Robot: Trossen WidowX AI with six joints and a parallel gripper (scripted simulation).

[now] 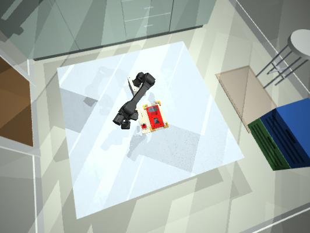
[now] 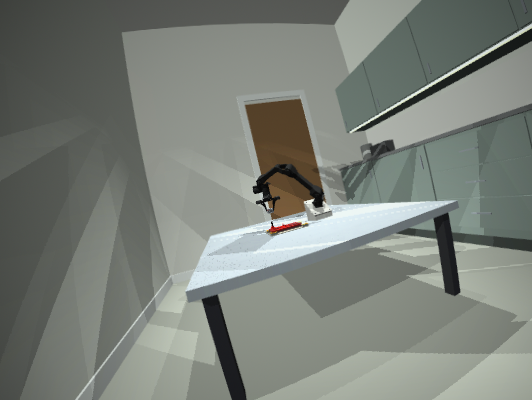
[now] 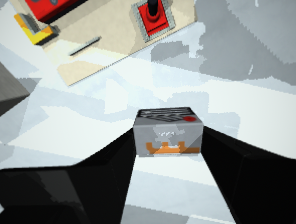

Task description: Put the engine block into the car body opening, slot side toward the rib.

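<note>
Right now my gripper tip is right at the engine block.
</note>
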